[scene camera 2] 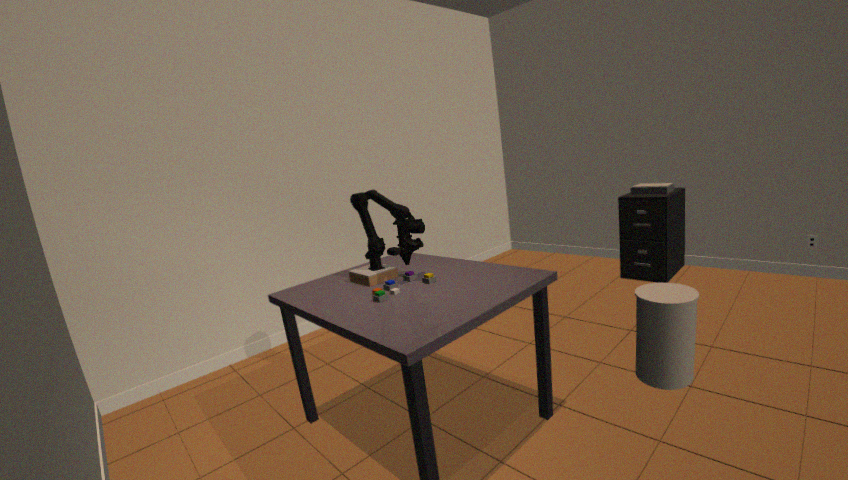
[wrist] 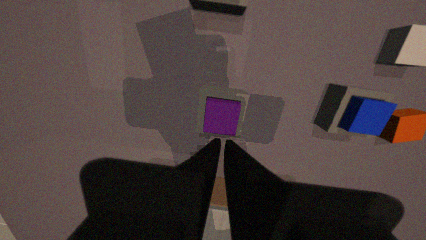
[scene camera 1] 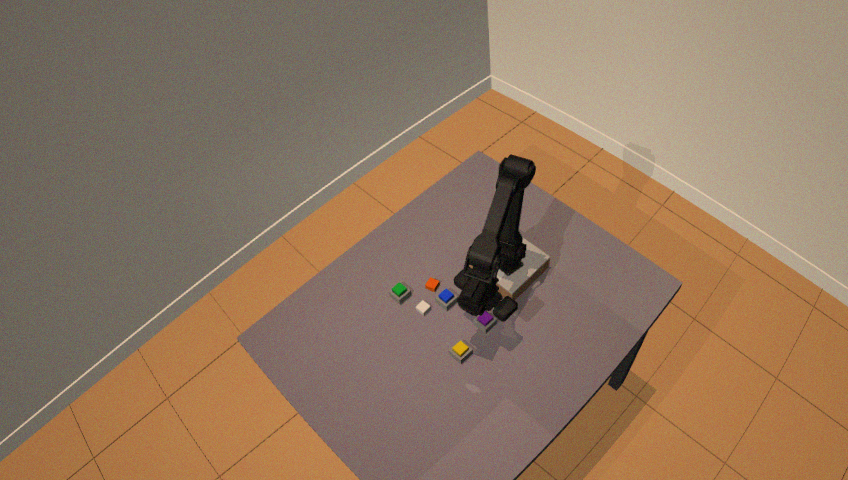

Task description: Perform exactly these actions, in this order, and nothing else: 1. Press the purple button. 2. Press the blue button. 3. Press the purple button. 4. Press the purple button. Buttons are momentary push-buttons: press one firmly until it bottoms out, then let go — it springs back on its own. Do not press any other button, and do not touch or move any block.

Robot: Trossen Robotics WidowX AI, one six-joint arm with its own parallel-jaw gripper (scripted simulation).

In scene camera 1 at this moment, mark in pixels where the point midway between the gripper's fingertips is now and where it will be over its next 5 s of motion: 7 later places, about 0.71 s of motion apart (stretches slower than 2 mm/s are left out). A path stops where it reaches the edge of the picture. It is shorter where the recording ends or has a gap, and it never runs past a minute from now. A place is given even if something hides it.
My gripper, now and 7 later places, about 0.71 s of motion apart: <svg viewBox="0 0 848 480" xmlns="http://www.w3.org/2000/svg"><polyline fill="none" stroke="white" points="486,309 454,286 443,290 444,296 446,293 453,287 484,309 484,318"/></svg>
